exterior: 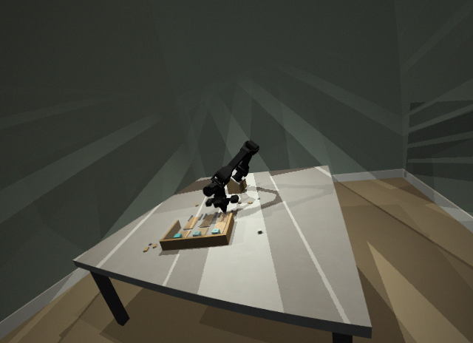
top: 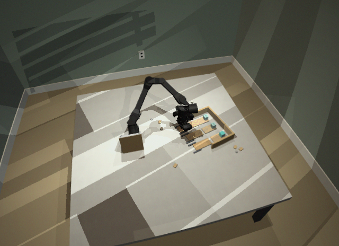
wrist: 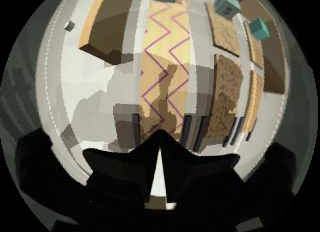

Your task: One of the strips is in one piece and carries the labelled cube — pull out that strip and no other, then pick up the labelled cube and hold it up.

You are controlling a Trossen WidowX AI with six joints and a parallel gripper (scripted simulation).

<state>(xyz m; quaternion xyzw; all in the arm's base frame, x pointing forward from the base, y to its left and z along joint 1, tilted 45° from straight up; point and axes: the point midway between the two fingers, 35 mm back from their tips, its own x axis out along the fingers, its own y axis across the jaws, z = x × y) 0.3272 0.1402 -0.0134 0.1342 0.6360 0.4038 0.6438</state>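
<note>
Now: gripper tip 9 cm short of the zigzag strip and 3 cm to the right of it.
</note>
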